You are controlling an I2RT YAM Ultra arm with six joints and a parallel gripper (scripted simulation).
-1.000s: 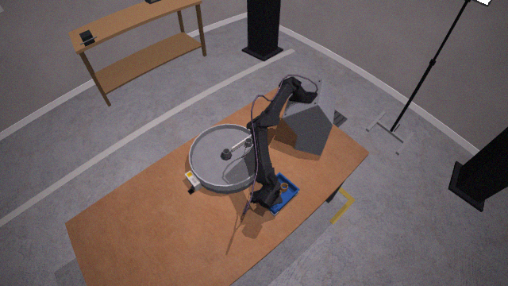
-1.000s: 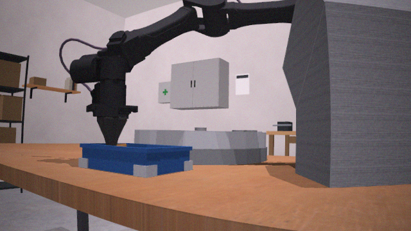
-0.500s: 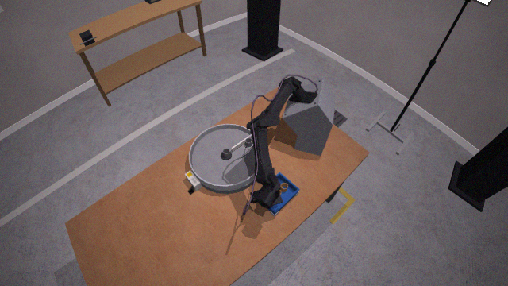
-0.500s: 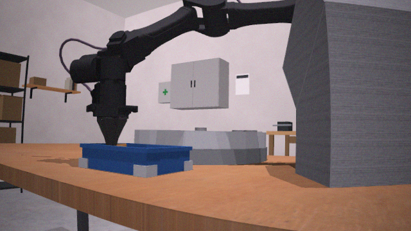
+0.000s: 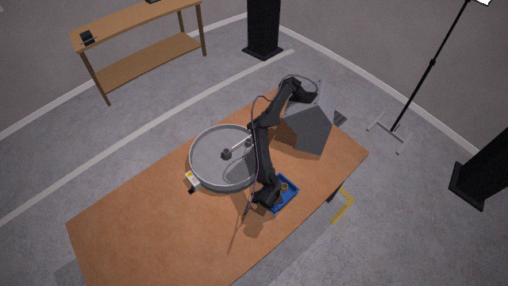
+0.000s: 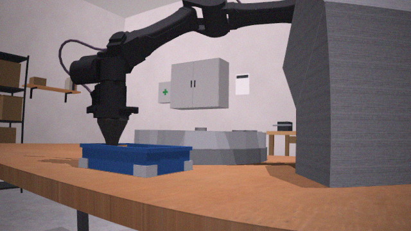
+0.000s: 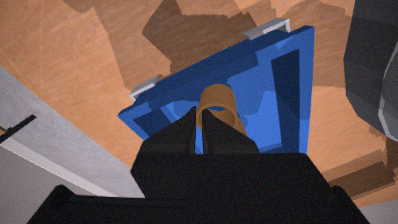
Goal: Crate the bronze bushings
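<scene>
My hand is 6 cm past the blue crate, 1 cm to the left of it and 1 cm above it. From my hand the other things lie so: grey turntable (3 cm behind, 37 cm to the right, 1 cm above).
</scene>
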